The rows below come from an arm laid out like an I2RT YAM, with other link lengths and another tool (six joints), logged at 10 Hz.
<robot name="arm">
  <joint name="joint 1" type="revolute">
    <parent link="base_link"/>
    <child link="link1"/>
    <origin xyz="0 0 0.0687" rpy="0 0 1.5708"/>
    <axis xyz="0 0 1"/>
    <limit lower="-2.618" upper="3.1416"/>
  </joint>
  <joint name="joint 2" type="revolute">
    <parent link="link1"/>
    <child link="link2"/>
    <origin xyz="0.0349 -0.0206 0.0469" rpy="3.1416 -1.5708 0"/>
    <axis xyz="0 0 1"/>
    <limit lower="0" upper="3.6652"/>
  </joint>
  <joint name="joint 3" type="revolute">
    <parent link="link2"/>
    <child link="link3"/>
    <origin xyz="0 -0.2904 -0.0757" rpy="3.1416 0 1.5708"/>
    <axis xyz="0 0 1"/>
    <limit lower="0" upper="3.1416"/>
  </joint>
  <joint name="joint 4" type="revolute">
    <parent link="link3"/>
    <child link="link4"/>
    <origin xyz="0.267 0.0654 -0.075" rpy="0 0 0"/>
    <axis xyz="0 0 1"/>
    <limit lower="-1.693" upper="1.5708"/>
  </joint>
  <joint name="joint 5" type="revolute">
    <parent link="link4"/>
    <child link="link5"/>
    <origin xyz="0.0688 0.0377 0.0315" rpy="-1.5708 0 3.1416"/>
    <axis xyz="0 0 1"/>
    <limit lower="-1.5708" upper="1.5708"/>
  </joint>
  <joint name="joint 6" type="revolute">
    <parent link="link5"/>
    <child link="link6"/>
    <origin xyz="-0.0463 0 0.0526" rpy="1.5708 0 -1.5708"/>
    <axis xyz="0 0 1"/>
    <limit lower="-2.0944" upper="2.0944"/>
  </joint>
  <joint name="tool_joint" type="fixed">
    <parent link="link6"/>
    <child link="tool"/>
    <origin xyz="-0.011 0.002 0.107" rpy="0 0.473 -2.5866"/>
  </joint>
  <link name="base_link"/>
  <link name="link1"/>
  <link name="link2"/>
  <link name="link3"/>
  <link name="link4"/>
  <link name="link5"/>
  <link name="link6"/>
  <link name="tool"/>
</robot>
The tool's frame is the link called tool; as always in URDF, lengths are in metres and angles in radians.
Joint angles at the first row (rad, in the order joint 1, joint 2, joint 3, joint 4, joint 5, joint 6):
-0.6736, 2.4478, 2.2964, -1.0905, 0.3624, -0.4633
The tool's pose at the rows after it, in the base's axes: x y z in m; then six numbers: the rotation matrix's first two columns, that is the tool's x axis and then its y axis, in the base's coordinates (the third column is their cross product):
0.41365, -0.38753, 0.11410, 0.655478, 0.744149, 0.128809, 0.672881, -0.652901, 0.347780
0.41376, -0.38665, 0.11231, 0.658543, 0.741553, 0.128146, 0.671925, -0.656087, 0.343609
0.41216, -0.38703, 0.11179, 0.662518, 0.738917, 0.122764, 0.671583, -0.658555, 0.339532
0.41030, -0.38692, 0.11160, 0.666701, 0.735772, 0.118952, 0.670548, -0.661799, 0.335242
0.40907, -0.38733, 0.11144, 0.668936, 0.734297, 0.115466, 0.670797, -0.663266, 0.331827
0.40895, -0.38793, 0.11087, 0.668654, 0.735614, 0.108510, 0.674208, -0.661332, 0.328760
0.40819, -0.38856, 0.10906, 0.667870, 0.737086, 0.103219, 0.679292, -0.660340, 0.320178
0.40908, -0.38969, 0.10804, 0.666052, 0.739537, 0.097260, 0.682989, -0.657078, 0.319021
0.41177, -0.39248, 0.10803, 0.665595, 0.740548, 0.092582, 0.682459, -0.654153, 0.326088
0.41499, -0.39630, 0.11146, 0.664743, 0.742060, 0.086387, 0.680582, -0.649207, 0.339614
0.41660, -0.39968, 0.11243, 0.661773, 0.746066, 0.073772, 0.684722, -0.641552, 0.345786
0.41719, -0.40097, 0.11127, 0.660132, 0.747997, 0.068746, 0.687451, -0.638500, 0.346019
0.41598, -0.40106, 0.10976, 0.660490, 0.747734, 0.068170, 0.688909, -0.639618, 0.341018
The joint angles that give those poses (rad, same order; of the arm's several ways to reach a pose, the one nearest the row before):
-0.6753, 2.4459, 2.2905, -1.0930, 0.3668, -0.4595
-0.6735, 2.4499, 2.2918, -1.0968, 0.3689, -0.4543
-0.6742, 2.4511, 2.2922, -1.1014, 0.3748, -0.4525
-0.6750, 2.4500, 2.2896, -1.1060, 0.3794, -0.4497
-0.6760, 2.4514, 2.2916, -1.1106, 0.3829, -0.4495
-0.6754, 2.4569, 2.2988, -1.1152, 0.3891, -0.4525
-0.6761, 2.4655, 2.3086, -1.1240, 0.3927, -0.4574
-0.6753, 2.4742, 2.3198, -1.1267, 0.3977, -0.4617
-0.6750, 2.4885, 2.3441, -1.1290, 0.4026, -0.4633
-0.6750, 2.5030, 2.3799, -1.1355, 0.4091, -0.4659
-0.6750, 2.5151, 2.4023, -1.1367, 0.4201, -0.4749
-0.6750, 2.5212, 2.4084, -1.1350, 0.4240, -0.4794
-0.6765, 2.5213, 2.4040, -1.1351, 0.4239, -0.4809

